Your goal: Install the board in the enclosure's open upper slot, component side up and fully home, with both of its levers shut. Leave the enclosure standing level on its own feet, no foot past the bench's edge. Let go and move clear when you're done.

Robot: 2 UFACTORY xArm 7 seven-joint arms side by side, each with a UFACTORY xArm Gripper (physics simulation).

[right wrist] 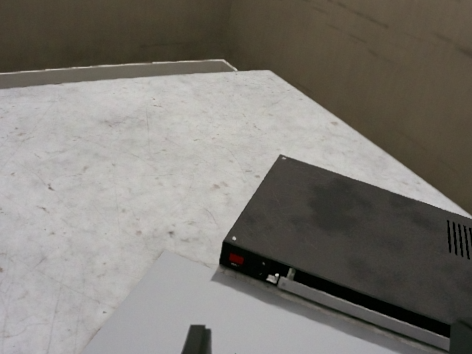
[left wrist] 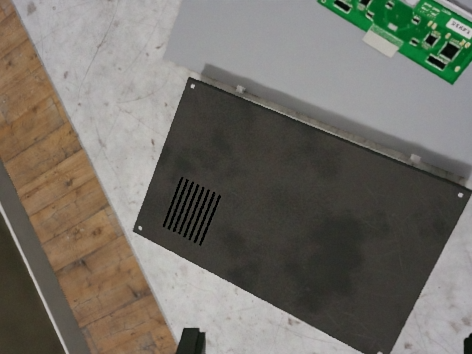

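Places are measured from the left arm's base along level axes (x ahead, y left, z up), in millimetres.
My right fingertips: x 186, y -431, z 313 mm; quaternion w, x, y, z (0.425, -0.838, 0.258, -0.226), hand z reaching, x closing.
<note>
Behind a point stands the place of what it marks.
The dark enclosure (left wrist: 300, 200) {x 586, y -276, z 49 mm} (right wrist: 350, 215) {x 607, y -210, z 49 mm} lies flat, its vented lid upward. In the right wrist view its front shows a red switch (right wrist: 236, 258) {x 404, y -175, z 28 mm}, a dark opening (right wrist: 370, 299) under the lid, and a pale strip (right wrist: 360, 312) {x 492, y -333, z 18 mm} below that opening. The green board (left wrist: 425, 37) {x 309, y -358, z 6 mm} lies component side up on the grey mat (left wrist: 280, 45) {x 471, y -491, z 2 mm} (right wrist: 165, 300) {x 295, y -169, z 2 mm} at the left wrist view's top right, partly cut off; its levers do not show. My left gripper (left wrist: 330, 342) {x 520, y -228, z 537 mm} is open above the enclosure's rear side. My right gripper (right wrist: 329, 340) {x 186, y -431, z 313 mm} is open and empty near the enclosure's front.
The pale bench (left wrist: 100, 100) {x 781, y -636, z 0 mm} (right wrist: 125, 150) {x 417, y 184, z 0 mm} carries the mat and enclosure. Its edge runs diagonally beside a wooden floor strip (left wrist: 65, 200) in the left wrist view. In the right wrist view brown walls (right wrist: 375, 65) stand beyond the bench edge.
</note>
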